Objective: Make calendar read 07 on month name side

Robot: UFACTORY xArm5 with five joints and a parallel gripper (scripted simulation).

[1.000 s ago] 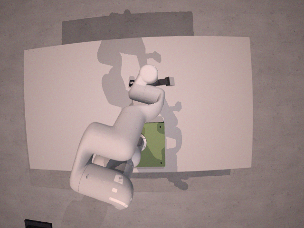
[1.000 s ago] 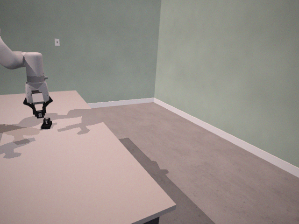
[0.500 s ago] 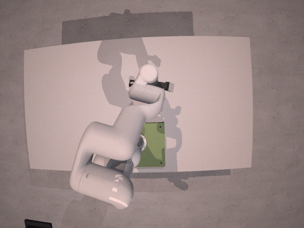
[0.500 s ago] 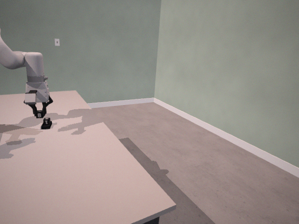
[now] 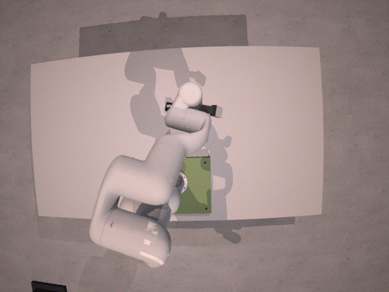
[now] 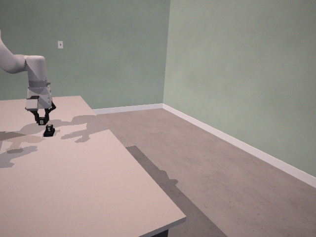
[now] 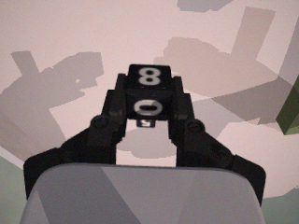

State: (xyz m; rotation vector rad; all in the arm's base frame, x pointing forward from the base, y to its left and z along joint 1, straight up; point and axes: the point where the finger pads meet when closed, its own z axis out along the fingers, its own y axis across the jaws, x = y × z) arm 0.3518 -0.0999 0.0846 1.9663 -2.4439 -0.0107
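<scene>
Right now my hand is 120 mm above the black calendar tray, 110 mm to the right of it and 20 mm short of it. From my hand the other things lie so: black cube: 10 mm below.
</scene>
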